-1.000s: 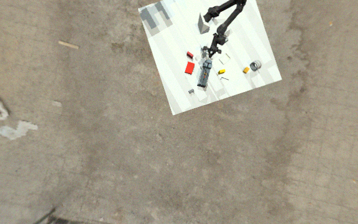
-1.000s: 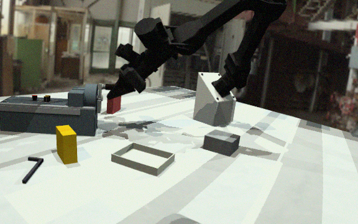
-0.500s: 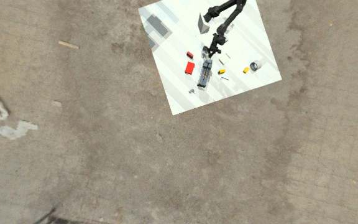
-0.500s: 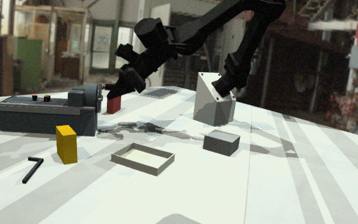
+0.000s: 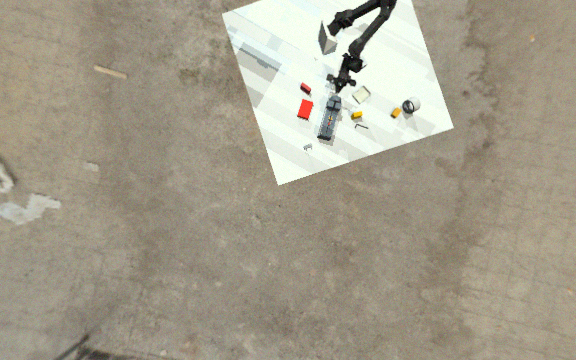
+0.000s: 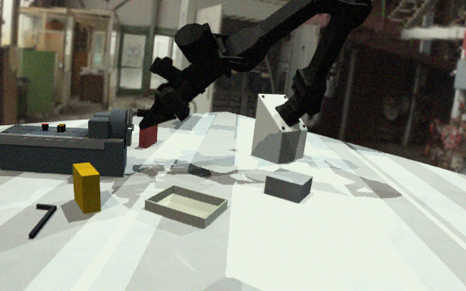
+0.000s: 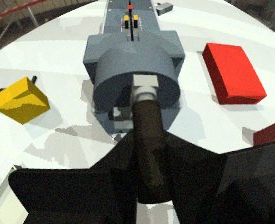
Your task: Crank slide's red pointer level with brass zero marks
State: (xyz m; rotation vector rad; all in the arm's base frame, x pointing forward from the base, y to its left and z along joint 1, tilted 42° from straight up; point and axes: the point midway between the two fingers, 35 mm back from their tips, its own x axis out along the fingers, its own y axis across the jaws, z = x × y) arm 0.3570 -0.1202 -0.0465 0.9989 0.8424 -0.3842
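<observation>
The dark crank handle lies 10 mm behind my gripper tip, 10 mm to the left of it and 30 mm above it. The rest, counted from my gripper tip: red pointer: 150 mm ahead, 130 mm to the right, 10 mm below; then shallow grey tray: 60 mm ahead, 190 mm to the left, 90 mm below; then yellow block: 180 mm ahead, 90 mm to the left, 60 mm below.
</observation>
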